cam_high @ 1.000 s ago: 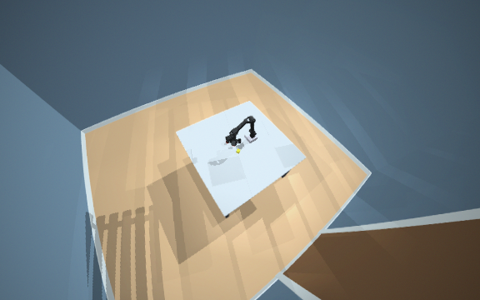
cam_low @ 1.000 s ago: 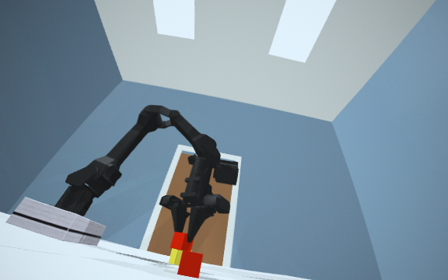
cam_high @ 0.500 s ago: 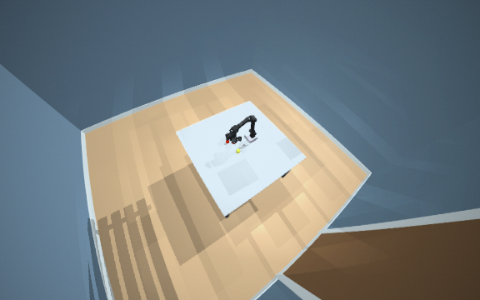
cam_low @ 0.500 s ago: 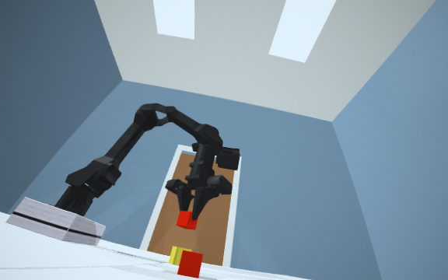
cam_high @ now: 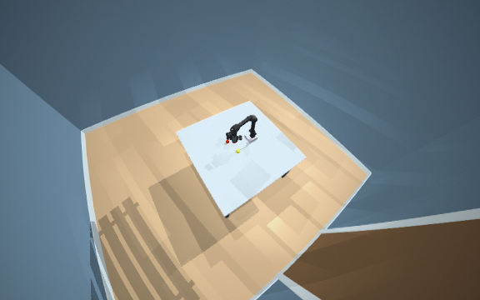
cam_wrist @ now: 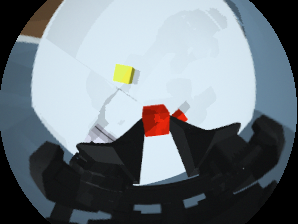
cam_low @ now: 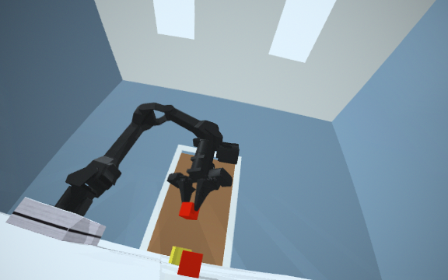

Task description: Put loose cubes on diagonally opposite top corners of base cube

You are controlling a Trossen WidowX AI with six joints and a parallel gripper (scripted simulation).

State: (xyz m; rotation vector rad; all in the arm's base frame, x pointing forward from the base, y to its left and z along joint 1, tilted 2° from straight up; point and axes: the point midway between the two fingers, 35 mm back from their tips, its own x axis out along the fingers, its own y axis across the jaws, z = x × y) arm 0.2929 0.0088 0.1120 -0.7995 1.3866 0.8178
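The yellow base cube is 10 mm behind my gripper tip, 100 mm to the left of it and 100 mm below it.
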